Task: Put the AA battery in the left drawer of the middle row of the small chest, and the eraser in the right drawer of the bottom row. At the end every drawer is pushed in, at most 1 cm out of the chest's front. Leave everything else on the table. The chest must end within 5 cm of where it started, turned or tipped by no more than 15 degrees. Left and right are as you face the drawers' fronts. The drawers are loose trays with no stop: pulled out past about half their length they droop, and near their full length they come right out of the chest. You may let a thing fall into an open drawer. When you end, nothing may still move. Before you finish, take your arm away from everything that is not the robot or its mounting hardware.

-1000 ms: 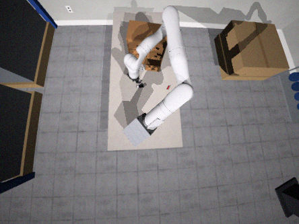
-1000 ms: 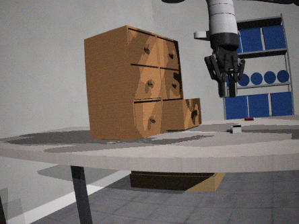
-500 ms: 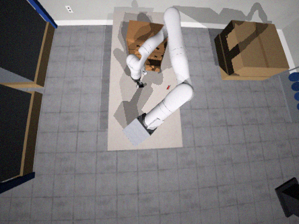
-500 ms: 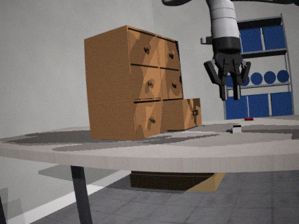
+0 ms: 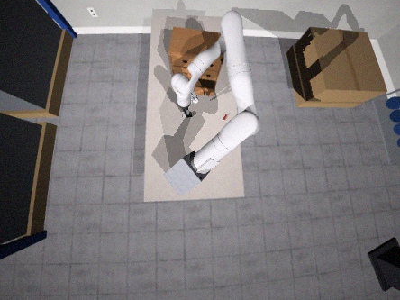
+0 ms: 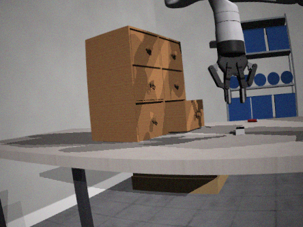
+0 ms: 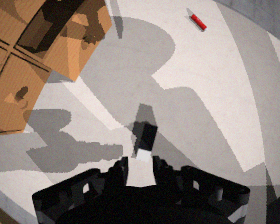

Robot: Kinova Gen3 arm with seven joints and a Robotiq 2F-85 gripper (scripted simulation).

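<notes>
Now: hand 90 mm above the eraser, 10 mm to the left of it and 10 mm past it. Round my hand: red AA battery (280 mm ahead, 120 mm to the right, 20 mm above).
</notes>
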